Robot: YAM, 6 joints.
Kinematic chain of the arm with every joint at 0, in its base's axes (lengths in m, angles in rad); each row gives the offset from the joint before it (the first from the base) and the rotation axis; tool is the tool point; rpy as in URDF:
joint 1: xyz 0 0 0.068 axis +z
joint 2: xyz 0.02 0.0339 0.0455 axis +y
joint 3: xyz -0.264 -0.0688 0 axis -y
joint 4: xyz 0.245 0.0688 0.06 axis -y
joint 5: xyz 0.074 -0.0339 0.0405 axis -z
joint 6: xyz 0.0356 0 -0.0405 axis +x
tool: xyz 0 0 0 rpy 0 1.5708 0
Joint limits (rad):
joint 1: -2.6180..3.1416
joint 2: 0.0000..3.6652
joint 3: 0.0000..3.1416
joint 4: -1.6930..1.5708
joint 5: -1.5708..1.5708
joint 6: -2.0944..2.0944
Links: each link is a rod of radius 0.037 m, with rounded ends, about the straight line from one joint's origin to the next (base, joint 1, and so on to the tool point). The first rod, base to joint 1, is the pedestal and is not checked.
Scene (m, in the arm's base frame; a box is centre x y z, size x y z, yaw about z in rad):
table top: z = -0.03
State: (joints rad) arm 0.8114 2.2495 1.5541 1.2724 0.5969 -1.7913
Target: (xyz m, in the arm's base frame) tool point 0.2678 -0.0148 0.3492
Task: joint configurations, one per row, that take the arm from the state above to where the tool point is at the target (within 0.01 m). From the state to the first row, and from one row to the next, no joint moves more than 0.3 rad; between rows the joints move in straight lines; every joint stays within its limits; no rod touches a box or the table.
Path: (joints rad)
1: 0.5541 1.9674 1.2839 1.3719 0.6625 -1.7913
2: 0.2968 1.6854 1.0136 1.4713 0.7281 -1.7913
3: 0.0396 1.4033 0.7434 1.5708 0.7936 -1.7913

